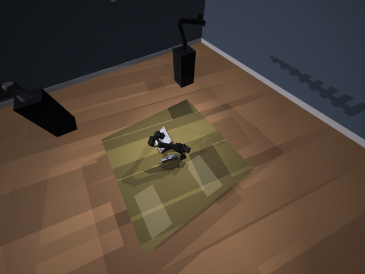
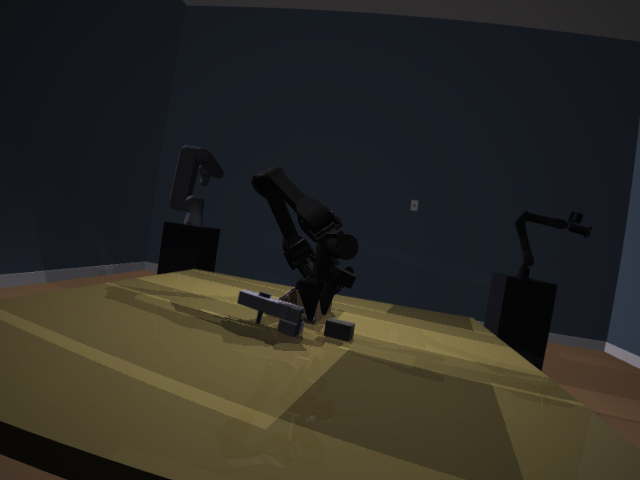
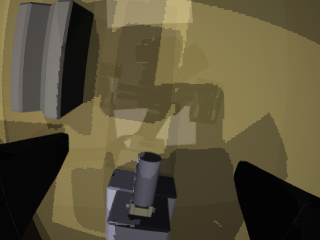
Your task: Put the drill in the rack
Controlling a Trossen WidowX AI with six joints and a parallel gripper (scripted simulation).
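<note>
The drill lies 1 cm behind my gripper tip, 7 cm to the right of it and 1 cm below it. Also, from my gripper tip: dark key 3 cm behind, 15 cm to the right; dark block 7 cm behind, 5 cm to the left, 4 cm below; grey block-shaped holder 3 cm behind, 12 cm to the right, 1 cm below.
</note>
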